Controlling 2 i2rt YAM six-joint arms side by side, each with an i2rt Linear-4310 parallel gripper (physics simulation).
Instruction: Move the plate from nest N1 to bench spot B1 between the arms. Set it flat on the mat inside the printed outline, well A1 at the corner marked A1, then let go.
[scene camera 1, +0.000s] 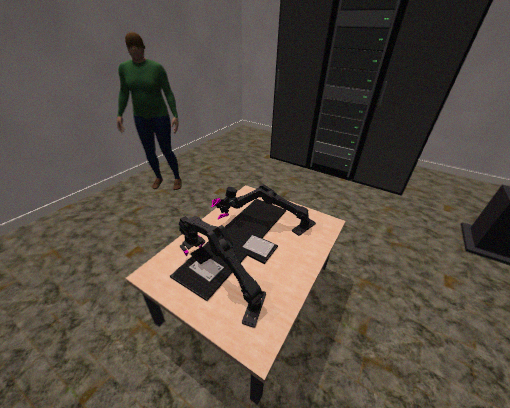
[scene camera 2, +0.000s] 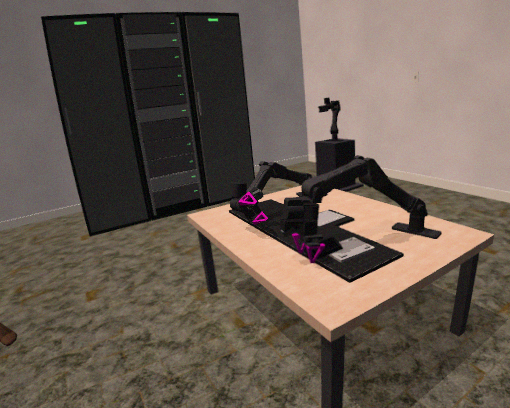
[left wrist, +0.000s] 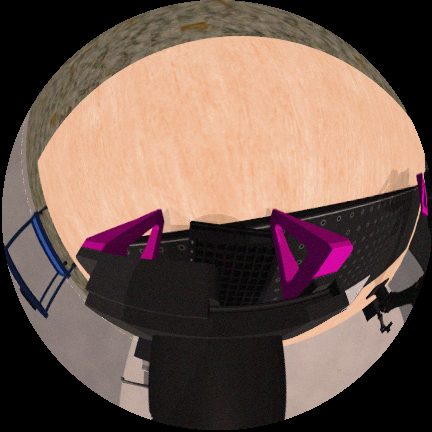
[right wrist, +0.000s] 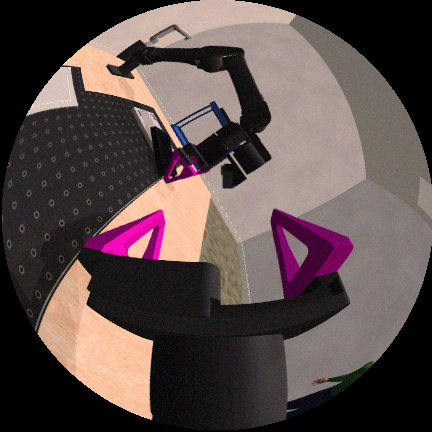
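Seen in the pictures: left gripper, fingertip midpoint: (scene camera 1: 192, 251) (scene camera 2: 306, 258) (left wrist: 216, 214) (right wrist: 172, 179); right gripper, fingertip midpoint: (scene camera 1: 215, 213) (scene camera 2: 261, 211) (right wrist: 217, 214); left arm's base, origin of the base link: (scene camera 1: 254, 307) (scene camera 2: 415, 231) (right wrist: 120, 72); right arm's base, origin of the base link: (scene camera 1: 303, 227) (left wrist: 377, 286).
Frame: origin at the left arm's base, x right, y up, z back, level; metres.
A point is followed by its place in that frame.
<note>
The black gridded plate (scene camera 1: 202, 254) {x 0.201, y 0.041, z -0.397 m} (scene camera 2: 332, 245) {x 0.169, y 0.045, z -0.387 m} (left wrist: 235, 270) {x 0.216, y 0.027, z -0.419 m} (right wrist: 161, 150) {x 0.227, y 0.039, z -0.397 m} looks tilted at the edge of the light grey nest (scene camera 1: 210, 271) {x 0.114, y 0.024, z -0.302 m} (scene camera 2: 354, 249) {x 0.106, y 0.025, z -0.335 m} (right wrist: 145, 117) {x 0.139, y 0.025, z -0.290 m}. My left gripper (scene camera 1: 193, 249) {x 0.223, y 0.016, z -0.478 m} (scene camera 2: 305, 245) (left wrist: 216, 214) {x 0.223, y 0.016, z -0.478 m} is open, with its fingers spread to either side of the plate's near part in the left wrist view. My right gripper (scene camera 1: 220, 209) {x 0.481, y 0.138, z -0.440 m} (scene camera 2: 254, 208) {x 0.481, y 0.138, z -0.440 m} (right wrist: 217, 214) {x 0.481, y 0.138, z -0.440 m} is open and empty above the far end of the black board. The pale mat (scene camera 1: 259, 245) {x 0.411, y 0.015, z -0.101 m} (scene camera 2: 328, 217) {x 0.392, y 0.015, z -0.092 m} (right wrist: 55, 92) lies between the arms; a dashed outline shows in the right wrist view. The corner mark cannot be read.
A black perforated board (scene camera 1: 255, 215) {x 0.703, y 0.010, z -0.223 m} (scene camera 2: 380, 257) {x 0.008, y 0.013, z -0.318 m} (left wrist: 360, 230) {x 0.393, y 0.013, z -0.370 m} (right wrist: 75, 145) {x 0.417, y 0.013, z -0.284 m} runs along the wooden table (scene camera 1: 290, 270) {x 0.292, y 0.000, z 0.128 m} (scene camera 2: 280, 260) {x 0.309, y 0.000, z -0.527 m}. My two arms arch over it from their bases. A person (scene camera 1: 145, 90) and a server rack (scene camera 1: 305, 90) (scene camera 2: 85, 120) stand beyond the table.
</note>
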